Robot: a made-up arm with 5 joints.
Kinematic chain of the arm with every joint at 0, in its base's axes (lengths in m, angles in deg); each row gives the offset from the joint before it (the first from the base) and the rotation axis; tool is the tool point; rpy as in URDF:
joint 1: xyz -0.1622 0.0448 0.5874 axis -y
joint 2: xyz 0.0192 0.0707 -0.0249 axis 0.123 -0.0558 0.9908
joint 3: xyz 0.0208 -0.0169 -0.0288 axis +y
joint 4: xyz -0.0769 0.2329 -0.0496 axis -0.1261 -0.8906 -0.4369
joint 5: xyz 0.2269 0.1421 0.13 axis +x
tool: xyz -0.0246 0.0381 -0.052 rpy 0 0 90
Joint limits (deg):
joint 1: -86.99..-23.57
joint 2: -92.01..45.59
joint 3: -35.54..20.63
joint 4: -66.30..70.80
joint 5: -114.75..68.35
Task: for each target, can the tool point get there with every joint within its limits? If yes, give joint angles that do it. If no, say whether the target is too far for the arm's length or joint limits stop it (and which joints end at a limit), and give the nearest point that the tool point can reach.
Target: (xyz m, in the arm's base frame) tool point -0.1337 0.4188 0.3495
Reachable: yes | joints -69.17 -11.60 10.68 4.37 -46.59
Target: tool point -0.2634 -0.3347 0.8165
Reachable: no: joint limits stop it (at a limit: joint 2, joint 3, joint 4, joint 5) | nearest point -0.2740 0.1873 0.8404 | short by 0.523 m
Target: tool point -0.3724 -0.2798 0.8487
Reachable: no: joint limits stop it (at a limit: joint 2, joint 3, joint 4, joint 5) | nearest point -0.3356 0.1873 0.8029 | short by 0.471 m
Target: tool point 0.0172 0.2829 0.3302
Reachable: yes | joints -68.32 -52.78 -13.52 53.80 -23.27
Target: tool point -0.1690 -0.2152 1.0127
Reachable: no: joint limits stop it (at a limit: joint 2, joint 3, joint 4, joint 5) | nearest point -0.1666 0.1873 0.8640 | short by 0.429 m
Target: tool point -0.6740 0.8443 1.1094
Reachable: no: too far | nearest point -0.3910 0.5096 0.8207 | short by 0.525 m
